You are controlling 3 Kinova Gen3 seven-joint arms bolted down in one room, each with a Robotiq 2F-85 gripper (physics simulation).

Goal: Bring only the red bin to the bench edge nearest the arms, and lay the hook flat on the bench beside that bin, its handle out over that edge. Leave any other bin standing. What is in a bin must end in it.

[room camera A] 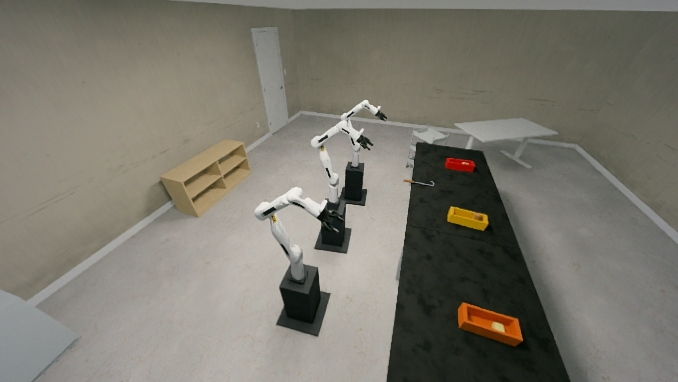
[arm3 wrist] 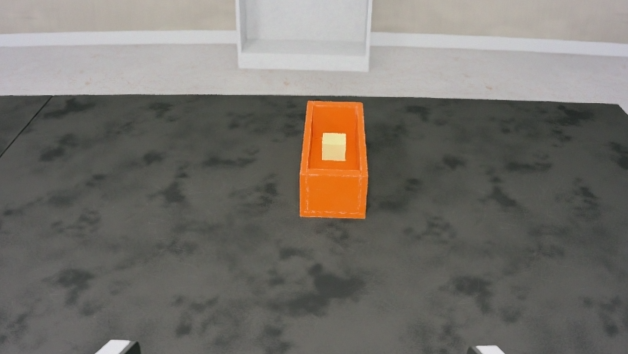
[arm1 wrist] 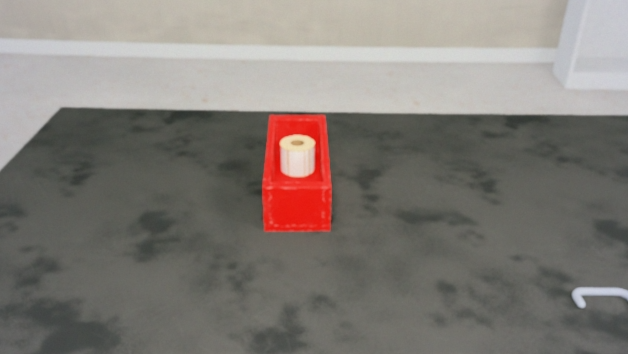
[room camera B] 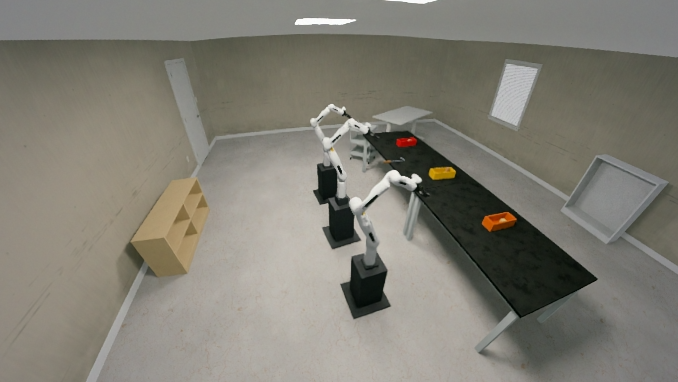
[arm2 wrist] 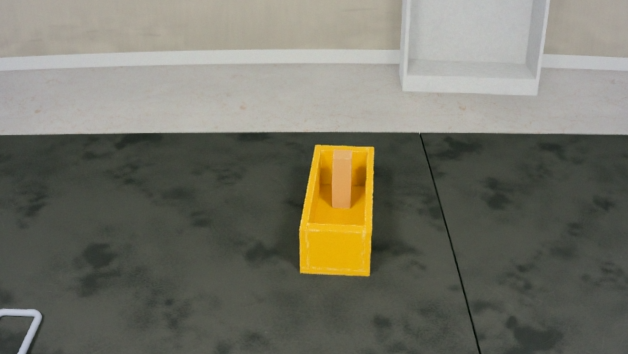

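Note:
The red bin [arm1 wrist: 297, 209] [room camera A: 459, 165] [room camera B: 406, 142] stands upright toward the bench's far end in room camera A, holding a pale label roll [arm1 wrist: 297, 157]. The hook [arm1 wrist: 600, 291] [arm2 wrist: 34, 327] [room camera A: 424, 183] [room camera B: 397, 160] lies flat between the red and yellow bins along the bench, its brown handle out over the edge nearest the arms. Arm3's gripper [arm3 wrist: 305, 349] is open and empty. The fingers of arm1 and arm2 do not show in their wrist views. In room camera A, the near gripper [room camera A: 332, 221], middle gripper [room camera A: 367, 143] and far gripper [room camera A: 382, 115] are raised, away from the bins.
The yellow bin [arm2 wrist: 335, 250] [room camera A: 467, 218] [room camera B: 442, 173] holds a tan block [arm2 wrist: 341, 180]. The orange bin [arm3 wrist: 333, 195] [room camera A: 490, 324] [room camera B: 499, 221] holds a pale yellow block [arm3 wrist: 334, 147]. Both stand on the black bench [room camera A: 440, 270] [room camera B: 525, 280]. A cart and a white table stand beyond its far end.

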